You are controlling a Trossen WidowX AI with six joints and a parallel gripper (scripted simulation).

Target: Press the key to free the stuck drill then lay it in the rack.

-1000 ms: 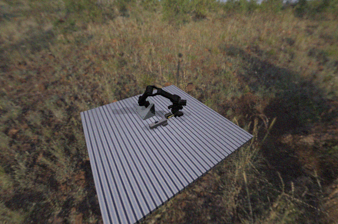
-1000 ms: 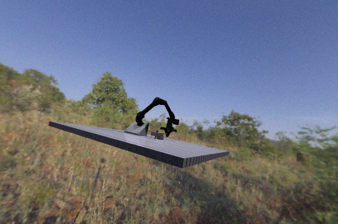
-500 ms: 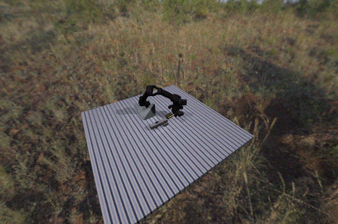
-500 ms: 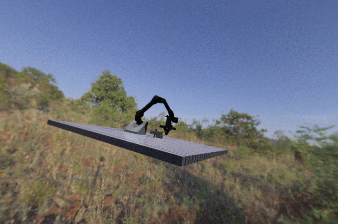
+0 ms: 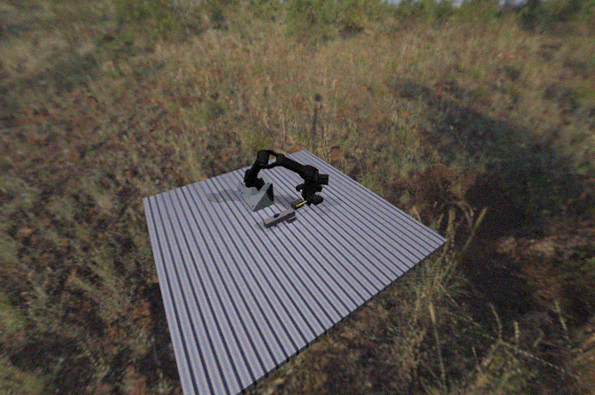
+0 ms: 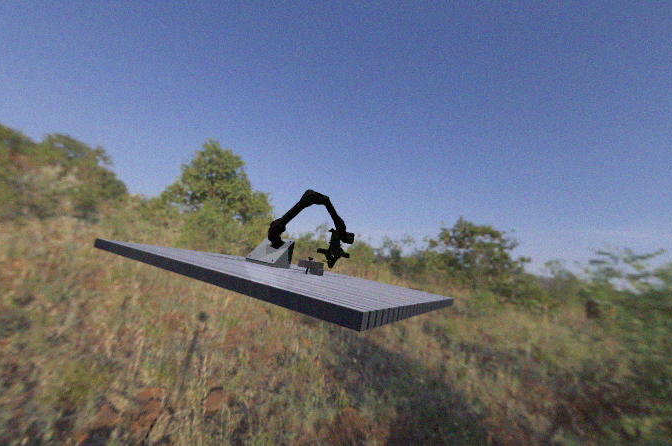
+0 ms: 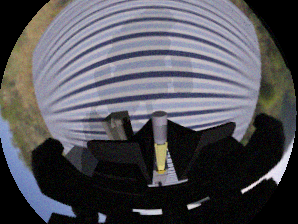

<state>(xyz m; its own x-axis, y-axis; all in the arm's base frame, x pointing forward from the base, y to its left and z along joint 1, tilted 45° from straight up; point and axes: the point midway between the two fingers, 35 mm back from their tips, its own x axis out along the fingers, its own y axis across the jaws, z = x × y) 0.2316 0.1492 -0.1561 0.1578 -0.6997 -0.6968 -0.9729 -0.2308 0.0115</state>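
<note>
The grey block lies 70 mm behind my gripper tip, 40 mm to the right of it and 20 mm below it. Round my gripper tip: dark drill (220 mm to the right, 40 mm ahead, 10 mm above).
</note>
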